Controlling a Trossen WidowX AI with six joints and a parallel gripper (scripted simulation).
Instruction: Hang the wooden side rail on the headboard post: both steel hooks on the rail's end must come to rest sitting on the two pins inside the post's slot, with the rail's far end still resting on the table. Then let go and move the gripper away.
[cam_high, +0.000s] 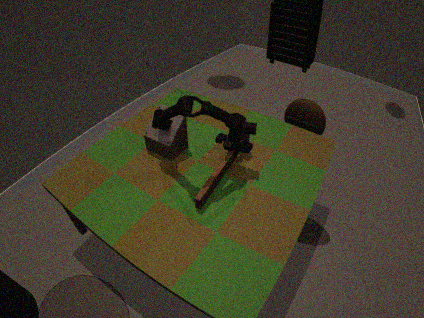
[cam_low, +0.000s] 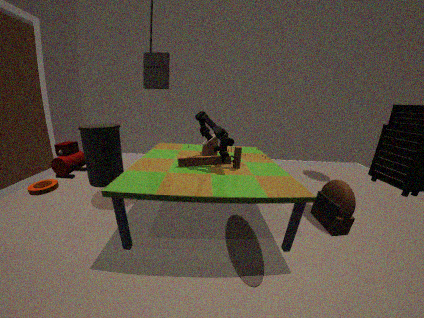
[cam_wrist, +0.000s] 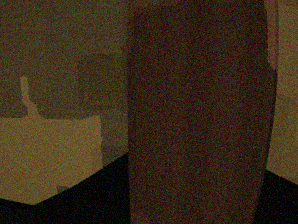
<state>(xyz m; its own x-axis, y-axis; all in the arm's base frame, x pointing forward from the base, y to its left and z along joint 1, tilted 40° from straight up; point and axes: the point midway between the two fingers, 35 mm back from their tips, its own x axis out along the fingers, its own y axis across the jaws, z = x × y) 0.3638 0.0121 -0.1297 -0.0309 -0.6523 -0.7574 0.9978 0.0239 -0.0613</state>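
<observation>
My gripper tip is now 120 mm to the right of the headboard post and 40 mm below it.
</observation>
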